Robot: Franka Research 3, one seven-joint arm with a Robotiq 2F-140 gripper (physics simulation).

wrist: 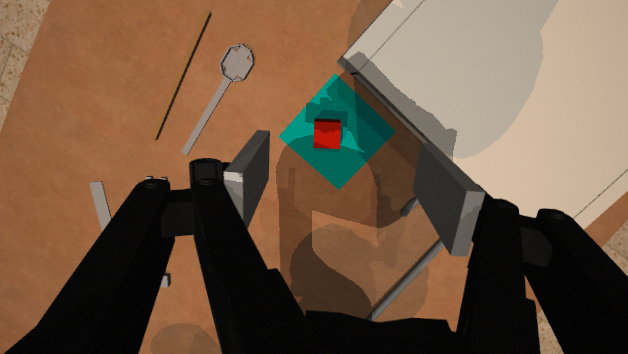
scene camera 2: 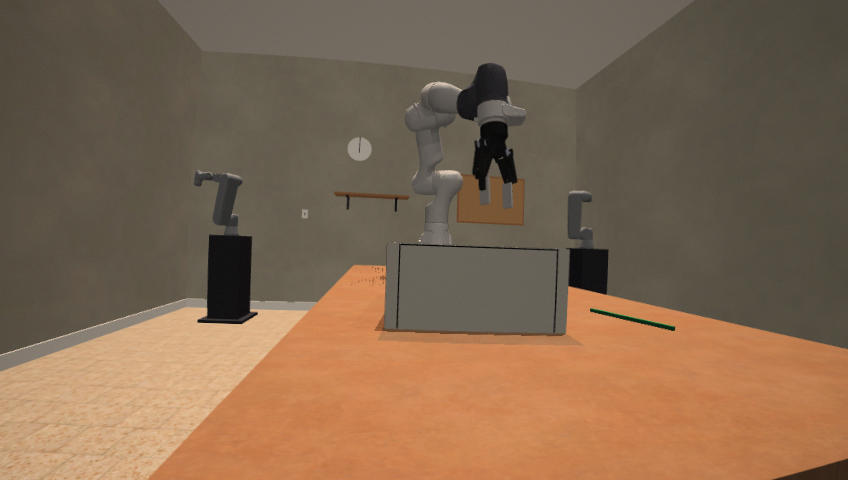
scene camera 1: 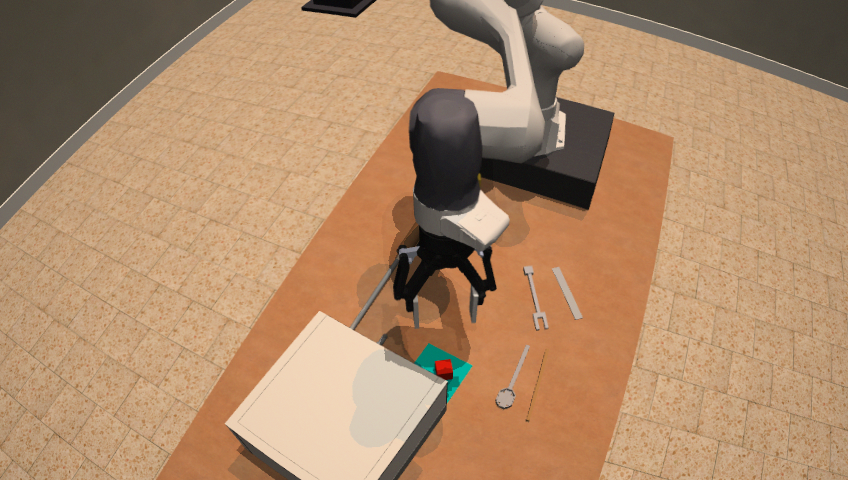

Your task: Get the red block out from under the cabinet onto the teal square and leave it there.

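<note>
The red block [scene camera 1: 443, 368] [wrist: 327, 134] rests on the teal square [scene camera 1: 429, 352] [wrist: 340, 175], near its middle, with teal showing all around it in the wrist view. The white cabinet [scene camera 1: 333, 392] [scene camera 2: 476, 288] [wrist: 525, 100] stands right beside the square. Its corner hides part of the square in the first scene view. My gripper [scene camera 1: 445, 309] [scene camera 2: 496, 199] [wrist: 343, 161] is open and empty, pointing down, high above the table, a little to the robot's side of the block. The block and the square do not show in the second scene view, where the cabinet stands in front.
A grey rod [scene camera 1: 374, 293] [wrist: 406, 279] with a hooked end lies by the cabinet. A fork-shaped tool [scene camera 1: 534, 295], a flat strip [scene camera 1: 567, 293], a round-headed tool [scene camera 1: 505, 397] [wrist: 237, 63] and a thin brown stick [scene camera 1: 536, 384] [wrist: 183, 76] lie on the other side. A green stick [scene camera 2: 631, 319] lies beyond the cabinet.
</note>
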